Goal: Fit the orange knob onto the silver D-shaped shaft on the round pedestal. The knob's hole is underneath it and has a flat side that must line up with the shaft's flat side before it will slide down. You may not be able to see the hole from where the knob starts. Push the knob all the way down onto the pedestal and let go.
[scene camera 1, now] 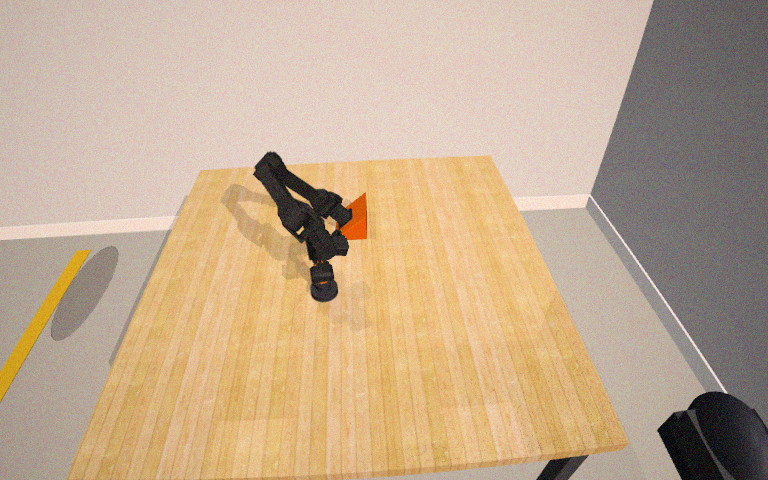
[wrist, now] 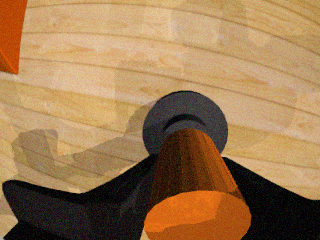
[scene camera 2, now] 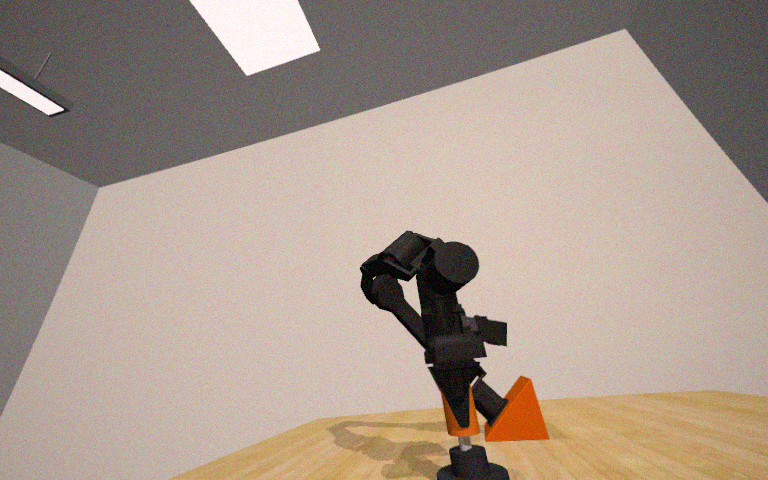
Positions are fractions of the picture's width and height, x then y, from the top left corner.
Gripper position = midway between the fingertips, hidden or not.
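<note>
From scene camera 2 you'd get the gripper (scene camera 2: 0.60,0.88), and it's holding an orange knob (scene camera 2: 0.59,0.89). Scene camera 1 gives you the gripper too (scene camera 1: 0.42,0.58). And in the wrist view there's the gripper (wrist: 0.59,0.67) along with a round pedestal (wrist: 0.56,0.46).
</note>
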